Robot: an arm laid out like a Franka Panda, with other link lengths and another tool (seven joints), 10 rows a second.
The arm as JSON. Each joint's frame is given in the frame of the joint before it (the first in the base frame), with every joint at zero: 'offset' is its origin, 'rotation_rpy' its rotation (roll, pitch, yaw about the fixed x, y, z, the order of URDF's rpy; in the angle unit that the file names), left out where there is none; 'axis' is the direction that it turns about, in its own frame. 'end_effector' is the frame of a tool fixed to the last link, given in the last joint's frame.
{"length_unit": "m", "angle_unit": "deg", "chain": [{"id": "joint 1", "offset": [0.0, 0.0, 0.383], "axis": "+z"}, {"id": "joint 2", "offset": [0.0, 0.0, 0.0], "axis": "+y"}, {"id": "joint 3", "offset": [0.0, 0.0, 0.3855], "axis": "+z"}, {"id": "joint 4", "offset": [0.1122, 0.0, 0.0], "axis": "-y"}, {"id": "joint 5", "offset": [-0.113, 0.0, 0.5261], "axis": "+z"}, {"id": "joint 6", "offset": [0.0, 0.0, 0.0], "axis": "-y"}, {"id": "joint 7", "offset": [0.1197, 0.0, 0.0], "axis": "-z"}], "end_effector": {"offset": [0.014, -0.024, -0.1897], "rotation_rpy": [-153.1, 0.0, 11.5]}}
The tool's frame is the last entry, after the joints.
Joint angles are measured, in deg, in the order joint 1, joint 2, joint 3, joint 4, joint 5, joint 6, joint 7. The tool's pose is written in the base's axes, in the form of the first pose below.
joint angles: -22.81 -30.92 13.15 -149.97 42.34 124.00 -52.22
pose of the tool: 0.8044 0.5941 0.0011; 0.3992 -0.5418 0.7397; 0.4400 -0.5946 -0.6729; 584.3 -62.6 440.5
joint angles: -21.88 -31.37 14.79 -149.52 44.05 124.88 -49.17
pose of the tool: 0.8125 0.5824 0.0240; 0.3711 -0.5486 0.7492; 0.4495 -0.5998 -0.6619; 590.8 -39.3 449.9
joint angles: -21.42 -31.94 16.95 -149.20 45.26 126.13 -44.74
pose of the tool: 0.8310 0.5534 0.0560; 0.3290 -0.5702 0.7527; 0.4485 -0.6071 -0.6560; 595.5 -17.2 458.0
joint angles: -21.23 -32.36 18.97 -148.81 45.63 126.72 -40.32
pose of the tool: 0.8506 0.5202 0.0759; 0.2934 -0.5896 0.7525; 0.4363 -0.6178 -0.6542; 597.8 2.2 463.3
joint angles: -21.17 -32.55 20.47 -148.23 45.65 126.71 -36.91
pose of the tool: 0.8650 0.4944 0.0854; 0.2692 -0.6010 0.7525; 0.4234 -0.6279 -0.6530; 599.7 17.4 468.1
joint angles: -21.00 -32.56 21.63 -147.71 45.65 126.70 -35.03
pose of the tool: 0.8702 0.4854 0.0851; 0.2639 -0.6048 0.7514; 0.4162 -0.6313 -0.6544; 601.6 30.9 471.4
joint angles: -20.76 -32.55 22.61 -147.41 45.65 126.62 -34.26
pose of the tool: 0.8698 0.4876 0.0755; 0.2732 -0.6033 0.7492; 0.4109 -0.6311 -0.6580; 602.4 43.6 472.2
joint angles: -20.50 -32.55 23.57 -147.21 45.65 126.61 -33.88
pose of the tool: 0.8670 0.4942 0.0636; 0.2877 -0.6007 0.7459; 0.4069 -0.6284 -0.6630; 602.6 56.0 472.1
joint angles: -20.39 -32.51 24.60 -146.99 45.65 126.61 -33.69
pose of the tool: 0.8632 0.5022 0.0514; 0.3039 -0.5982 0.7415; 0.4032 -0.6244 -0.6690; 602.9 67.6 471.7
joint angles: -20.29 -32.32 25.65 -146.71 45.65 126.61 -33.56
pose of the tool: 0.8592 0.5103 0.0376; 0.3209 -0.5945 0.7373; 0.3986 -0.6214 -0.6745; 603.6 79.5 470.5
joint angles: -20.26 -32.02 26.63 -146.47 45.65 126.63 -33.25
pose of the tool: 0.8578 0.5133 0.0255; 0.3325 -0.5921 0.7341; 0.3919 -0.6212 -0.6786; 604.2 89.7 467.9
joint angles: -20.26 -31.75 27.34 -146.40 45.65 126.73 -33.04
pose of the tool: 0.8577 0.5139 0.0168; 0.3398 -0.5911 0.7315; 0.3859 -0.6216 -0.6817; 604.3 96.4 464.5
